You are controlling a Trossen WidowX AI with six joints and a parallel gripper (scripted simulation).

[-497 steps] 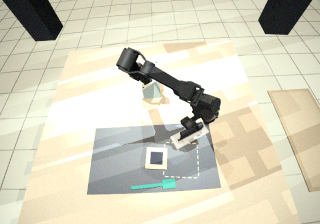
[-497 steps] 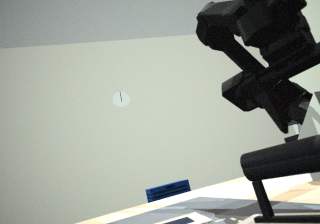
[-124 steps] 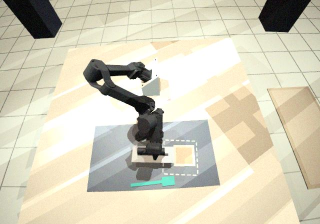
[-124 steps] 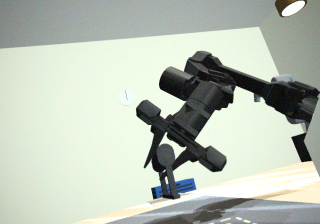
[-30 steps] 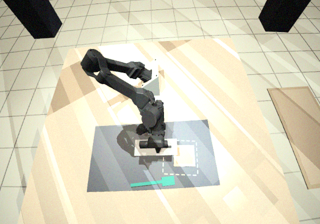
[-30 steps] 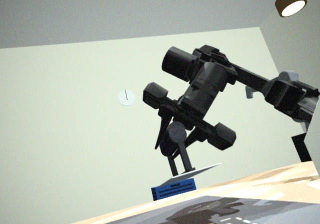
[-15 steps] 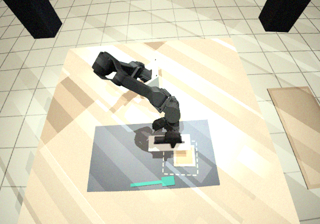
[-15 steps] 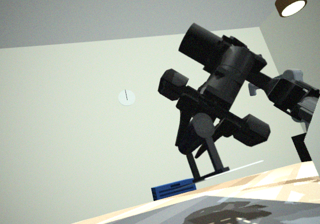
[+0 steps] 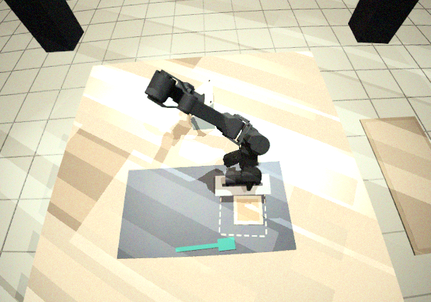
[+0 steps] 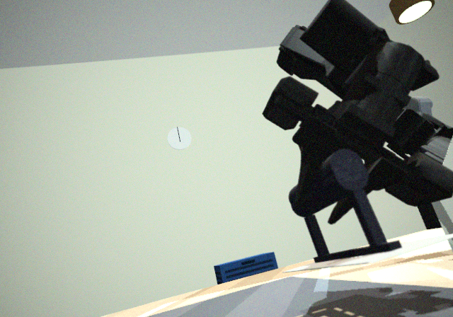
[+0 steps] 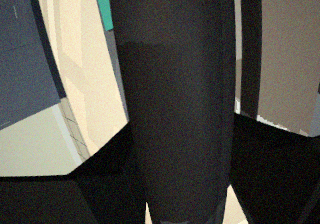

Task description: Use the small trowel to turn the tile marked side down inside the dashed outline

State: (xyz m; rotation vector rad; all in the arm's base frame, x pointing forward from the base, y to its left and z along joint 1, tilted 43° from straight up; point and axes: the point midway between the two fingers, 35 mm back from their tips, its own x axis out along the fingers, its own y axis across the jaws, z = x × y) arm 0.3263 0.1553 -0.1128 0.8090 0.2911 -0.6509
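The tile lies 100 mm below my gripper tip, 50 mm ahead of it and 10 mm to the left of it. From my gripper tip the other things lie so: grey mat 160 mm to the right, 120 mm below, 50 mm ahead; then arrow 180 mm ahead, 130 mm to the right, 100 mm below; then trowel 30 mm behind, 10 mm below.
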